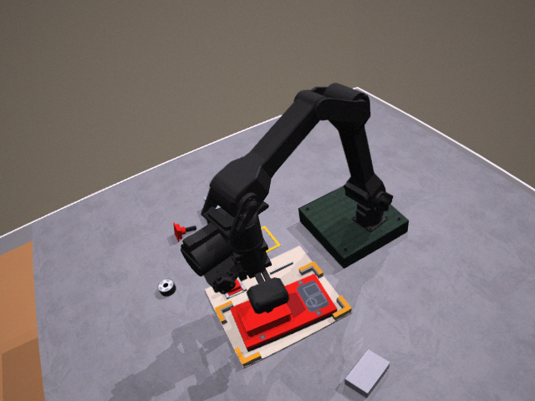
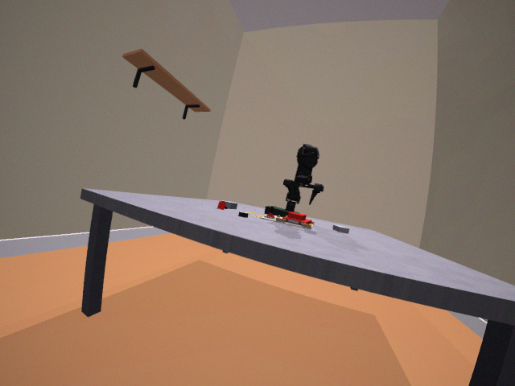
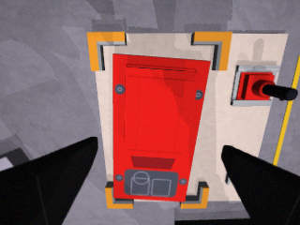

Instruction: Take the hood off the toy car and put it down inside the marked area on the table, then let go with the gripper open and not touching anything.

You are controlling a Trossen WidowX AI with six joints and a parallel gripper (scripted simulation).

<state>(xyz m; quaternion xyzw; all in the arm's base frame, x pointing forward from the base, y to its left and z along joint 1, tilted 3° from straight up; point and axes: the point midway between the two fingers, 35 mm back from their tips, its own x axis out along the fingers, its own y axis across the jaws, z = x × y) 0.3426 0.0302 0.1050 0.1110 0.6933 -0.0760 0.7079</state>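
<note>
The hood lies 60 mm below my gripper tip. Round my gripper tip: white wheel: 130 mm ahead, 230 mm to the right, 90 mm below.
</note>
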